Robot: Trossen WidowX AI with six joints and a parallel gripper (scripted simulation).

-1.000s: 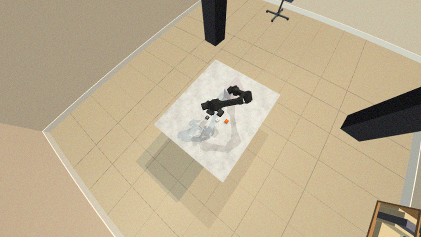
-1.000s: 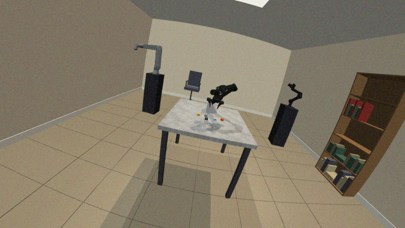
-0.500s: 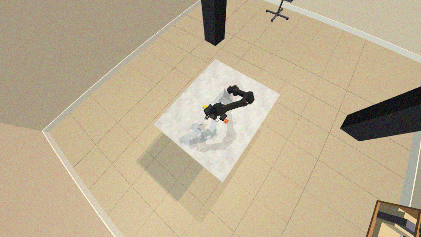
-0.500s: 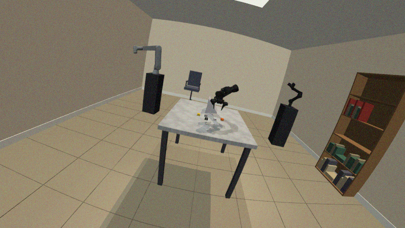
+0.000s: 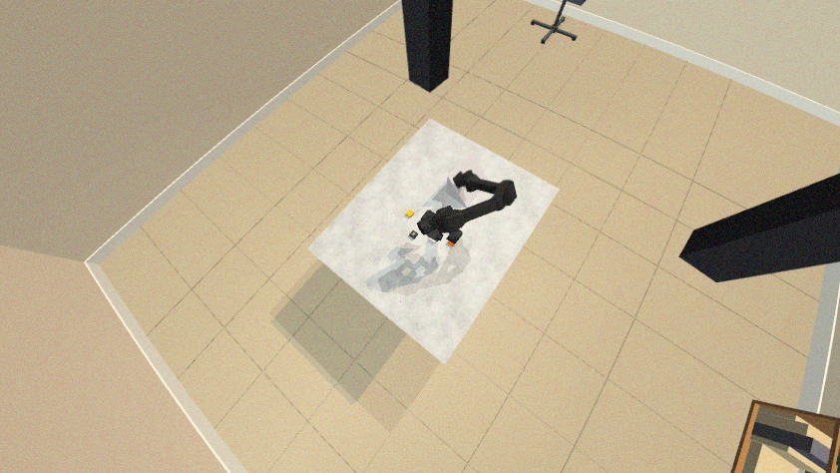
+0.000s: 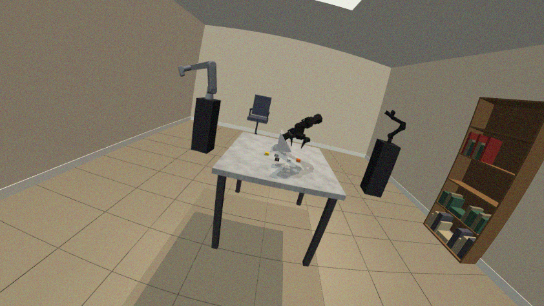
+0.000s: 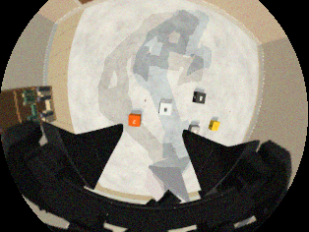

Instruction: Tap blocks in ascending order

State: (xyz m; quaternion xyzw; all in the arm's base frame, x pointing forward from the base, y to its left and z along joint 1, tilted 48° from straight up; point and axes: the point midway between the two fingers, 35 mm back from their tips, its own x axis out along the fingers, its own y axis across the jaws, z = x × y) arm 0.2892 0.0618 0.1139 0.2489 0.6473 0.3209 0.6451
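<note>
Right now the yellow block is 230 mm to the right of my gripper tip, 120 mm below it and 10 mm behind it. Also, from my gripper tip: white block: 120 mm below, 30 mm to the right, 10 mm ahead; orange block: 120 mm below, 50 mm to the left, 40 mm behind; black block: 130 mm to the right, 120 mm below, 60 mm ahead.
</note>
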